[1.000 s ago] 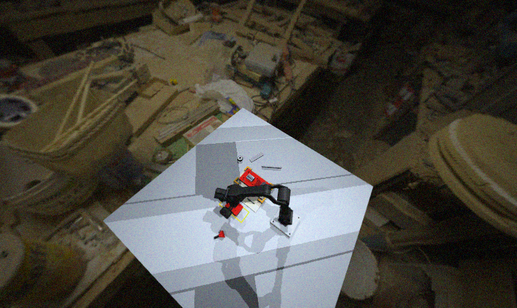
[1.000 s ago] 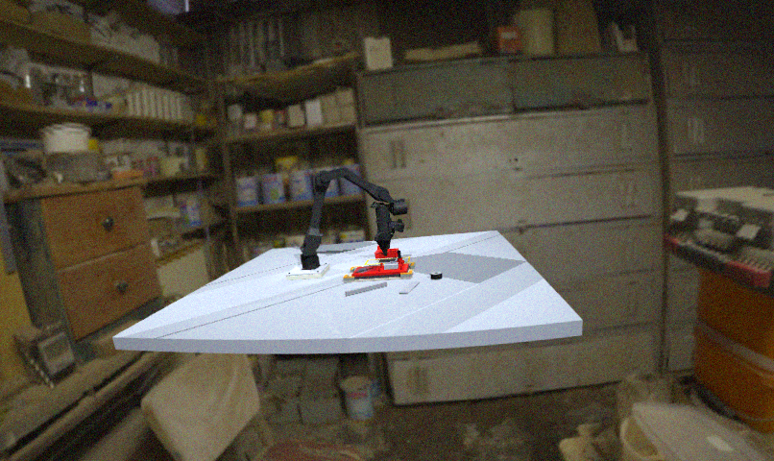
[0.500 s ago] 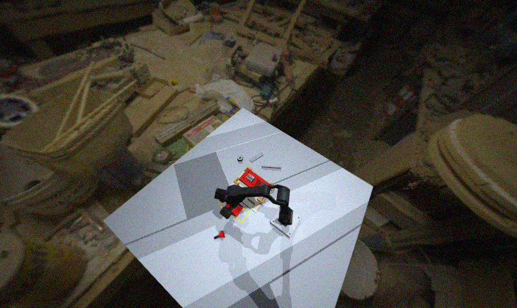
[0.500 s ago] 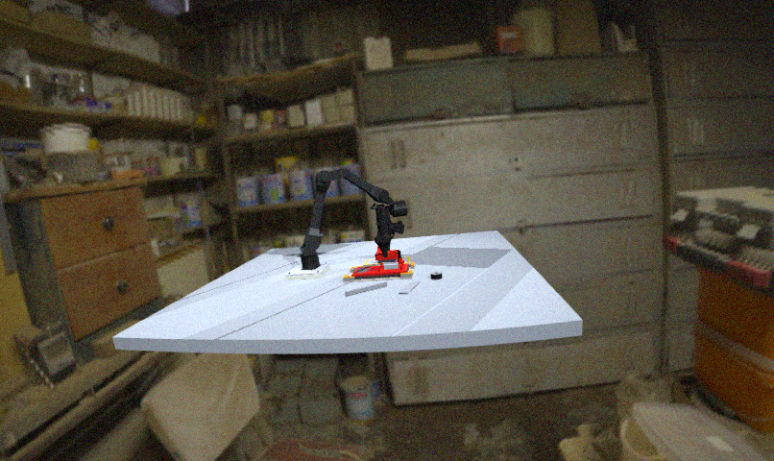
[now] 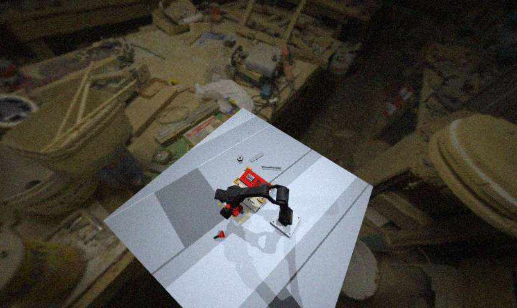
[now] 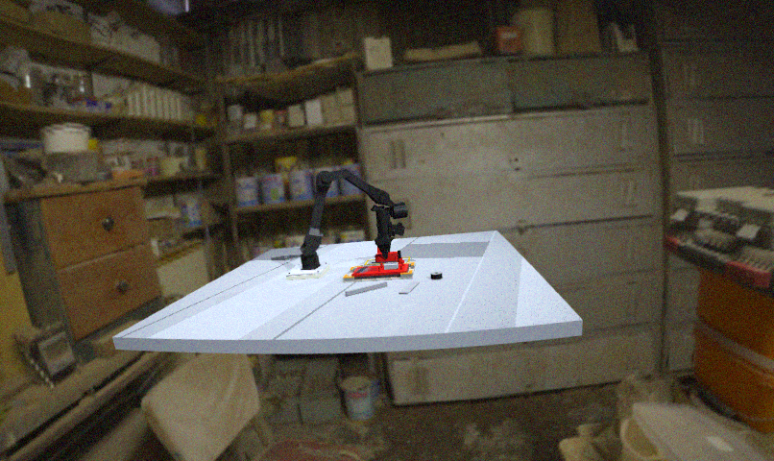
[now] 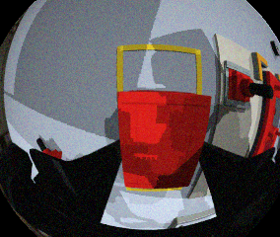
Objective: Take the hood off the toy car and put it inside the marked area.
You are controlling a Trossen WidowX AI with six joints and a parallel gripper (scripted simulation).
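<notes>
Now: gripper tip right at the red hood. Also, from my gripper tip: black wheel 23 cm ahead, 30 cm to the right, 1 cm below.
</notes>
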